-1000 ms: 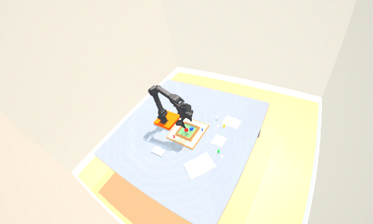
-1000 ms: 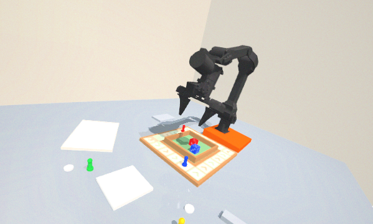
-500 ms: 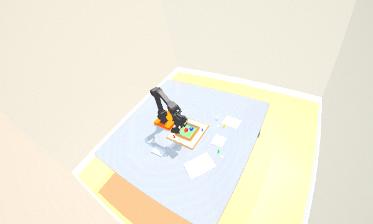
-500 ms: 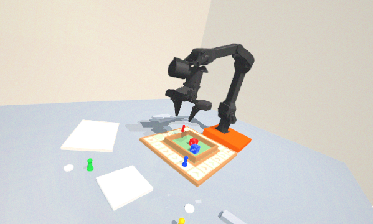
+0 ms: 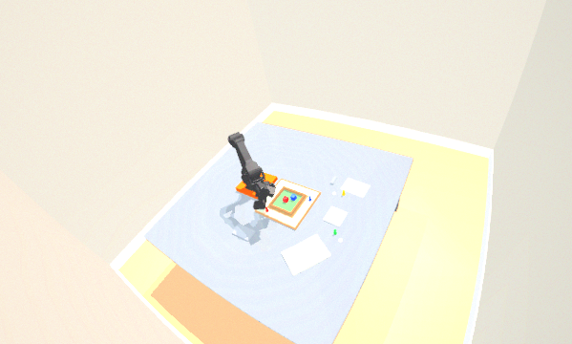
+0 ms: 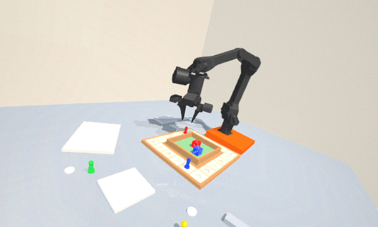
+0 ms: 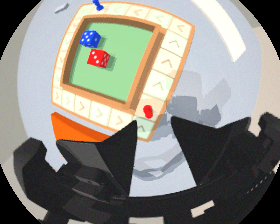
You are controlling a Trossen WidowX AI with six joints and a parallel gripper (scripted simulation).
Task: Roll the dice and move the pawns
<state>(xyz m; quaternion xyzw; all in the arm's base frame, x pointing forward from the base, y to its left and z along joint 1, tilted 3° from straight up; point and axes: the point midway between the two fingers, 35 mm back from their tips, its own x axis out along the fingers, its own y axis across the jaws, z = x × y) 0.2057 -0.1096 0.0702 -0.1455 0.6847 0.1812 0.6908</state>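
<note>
The red pawn is 50 mm below my gripper tip. From my gripper tip the other things lie so: green pawn: 410 mm ahead, 40 mm to the left, 60 mm below; then blue pawn: 180 mm ahead, 180 mm to the left, 50 mm below; then yellow pawn: 330 mm ahead, 300 mm to the left, 60 mm below.
</note>
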